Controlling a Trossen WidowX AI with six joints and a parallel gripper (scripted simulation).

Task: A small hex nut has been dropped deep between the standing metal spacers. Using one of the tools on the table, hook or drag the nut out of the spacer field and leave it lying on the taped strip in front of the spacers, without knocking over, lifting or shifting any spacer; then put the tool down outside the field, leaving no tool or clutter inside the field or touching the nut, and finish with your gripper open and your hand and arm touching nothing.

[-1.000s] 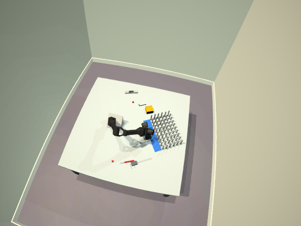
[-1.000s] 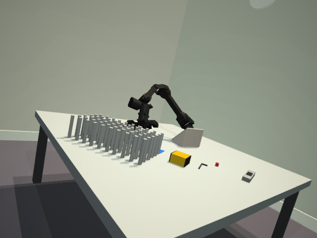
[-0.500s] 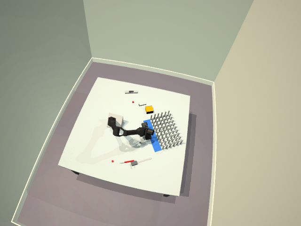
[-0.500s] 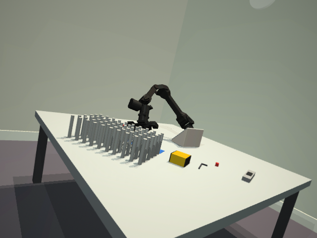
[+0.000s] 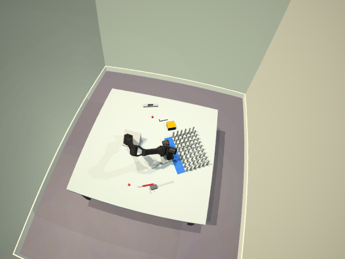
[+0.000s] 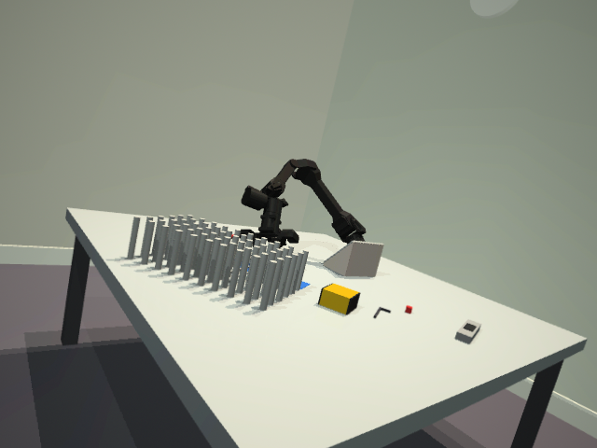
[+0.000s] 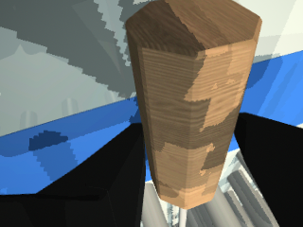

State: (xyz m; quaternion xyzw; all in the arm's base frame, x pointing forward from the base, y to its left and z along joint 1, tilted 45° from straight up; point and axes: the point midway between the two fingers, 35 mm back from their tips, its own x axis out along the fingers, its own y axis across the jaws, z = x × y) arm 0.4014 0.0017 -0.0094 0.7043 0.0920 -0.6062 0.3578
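Now: gripper tip 5 cm short of the blue taped strip, 2 cm to the left of it and 2 cm above it. The rest, counted from my gripper tip: yellow block (7 cm behind, 28 cm to the left); then wooden-handled pick tool (9 cm ahead, 6 cm to the left); then hex nut (17 cm ahead, 12 cm to the left, 2 cm below).
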